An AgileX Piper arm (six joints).
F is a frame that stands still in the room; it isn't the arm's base.
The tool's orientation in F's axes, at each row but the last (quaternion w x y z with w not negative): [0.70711, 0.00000, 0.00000, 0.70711]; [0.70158, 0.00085, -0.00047, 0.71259]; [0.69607, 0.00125, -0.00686, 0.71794]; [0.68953, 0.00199, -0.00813, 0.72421]
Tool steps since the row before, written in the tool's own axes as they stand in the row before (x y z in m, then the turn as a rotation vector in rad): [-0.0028, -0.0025, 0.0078, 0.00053, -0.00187, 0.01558]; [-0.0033, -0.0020, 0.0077, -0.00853, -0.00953, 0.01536]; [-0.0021, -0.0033, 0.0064, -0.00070, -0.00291, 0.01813]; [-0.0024, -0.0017, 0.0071, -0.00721, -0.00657, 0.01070]
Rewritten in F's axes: [0.0025, -0.0028, 0.0078, 0.00187, 0.00053, 0.01558]; [0.0021, -0.0033, 0.0077, 0.00967, -0.00841, 0.01534]; [0.0033, -0.0021, 0.0064, 0.00279, -0.00082, 0.01814]; [0.0018, -0.0024, 0.0071, 0.00683, -0.00703, 0.01066]
